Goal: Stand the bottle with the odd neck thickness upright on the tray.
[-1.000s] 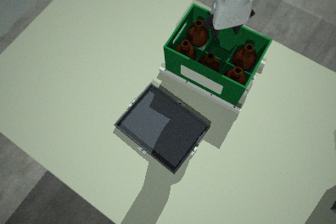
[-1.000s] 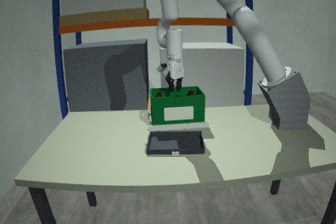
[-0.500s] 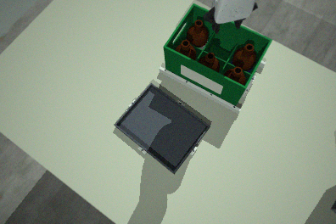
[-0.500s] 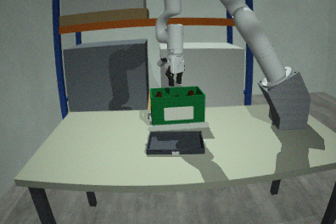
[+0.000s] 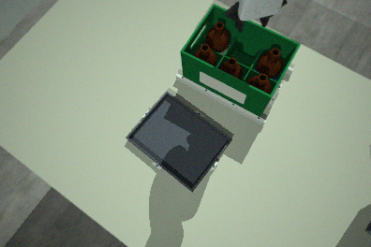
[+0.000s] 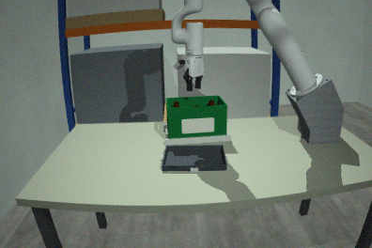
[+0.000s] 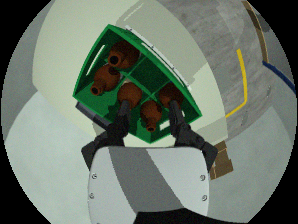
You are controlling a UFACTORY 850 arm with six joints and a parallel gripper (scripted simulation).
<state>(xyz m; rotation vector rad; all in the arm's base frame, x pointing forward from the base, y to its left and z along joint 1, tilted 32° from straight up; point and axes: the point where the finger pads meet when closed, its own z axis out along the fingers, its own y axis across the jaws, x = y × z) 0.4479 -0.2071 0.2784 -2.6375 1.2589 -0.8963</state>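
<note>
My hand is 16 cm above the green crate, 4 cm to the right of it and 1 cm short of it. From my hand the other things lie so: dark grey tray: 31 cm to the left, 23 cm below, 9 cm ahead.
</note>
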